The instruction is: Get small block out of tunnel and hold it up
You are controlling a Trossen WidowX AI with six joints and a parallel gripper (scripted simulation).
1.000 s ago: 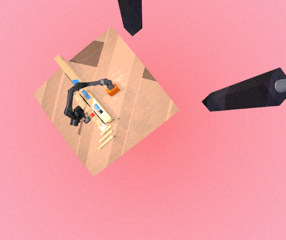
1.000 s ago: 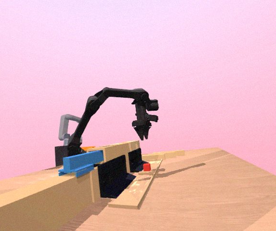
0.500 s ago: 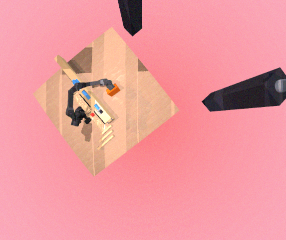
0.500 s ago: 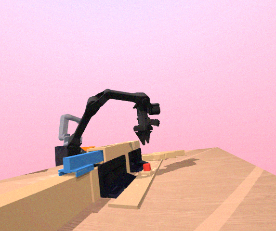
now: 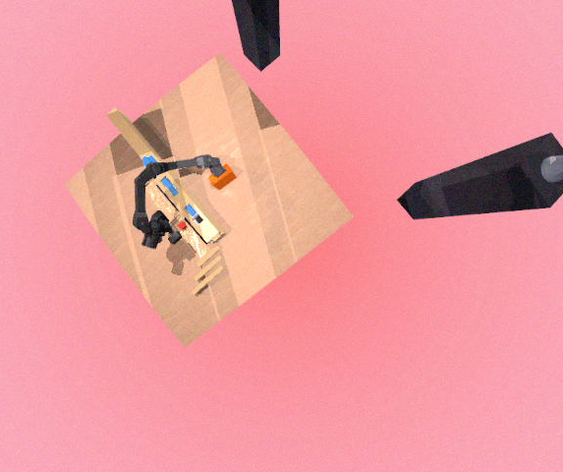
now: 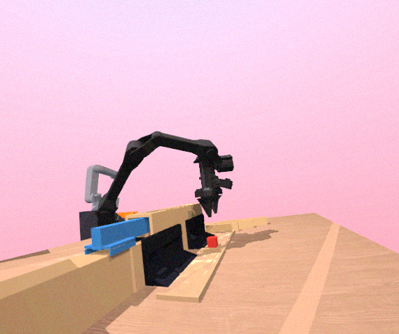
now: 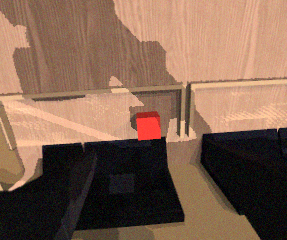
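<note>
Right now the red block is 1 cm behind my gripper tip and 9 cm below it. Round my gripper tip: tan covered tunnel 12 cm behind, 27 cm to the right, 4 cm below.
</note>
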